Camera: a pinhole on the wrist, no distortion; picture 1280 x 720 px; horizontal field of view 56.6 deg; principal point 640.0 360.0 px. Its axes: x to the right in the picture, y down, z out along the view. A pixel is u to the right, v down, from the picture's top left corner.
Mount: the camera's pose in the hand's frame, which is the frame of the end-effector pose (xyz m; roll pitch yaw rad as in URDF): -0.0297 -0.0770 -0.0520 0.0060 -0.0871 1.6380
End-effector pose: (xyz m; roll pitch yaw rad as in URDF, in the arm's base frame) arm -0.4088 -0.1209 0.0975 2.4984 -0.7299 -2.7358
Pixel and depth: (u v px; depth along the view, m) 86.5 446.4 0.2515
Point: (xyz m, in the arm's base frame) -0.5315 -0.2391 -0.1364
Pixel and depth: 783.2 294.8 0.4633
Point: -0.7112 -0.0325 -0.1780
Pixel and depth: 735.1 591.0 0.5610
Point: -0.6928 0.0141 -0.3368
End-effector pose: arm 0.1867 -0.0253 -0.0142 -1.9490 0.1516 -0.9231
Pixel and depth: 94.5 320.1 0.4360
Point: 0.5654 0.2274 0.1392
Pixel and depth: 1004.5 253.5 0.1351
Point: 0.2541 0.0468 0.0001
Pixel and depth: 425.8 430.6 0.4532
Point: 0.5126 0.2704 0.0324
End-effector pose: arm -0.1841 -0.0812 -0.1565 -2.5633 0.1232 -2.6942
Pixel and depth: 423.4 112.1 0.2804
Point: -0.0978 -0.3122 -0.2655
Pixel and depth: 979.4 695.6 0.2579
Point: -0.0118 -0.1557 -0.3029
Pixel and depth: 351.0 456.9 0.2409
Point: -0.0383 -0.2684 -0.2180
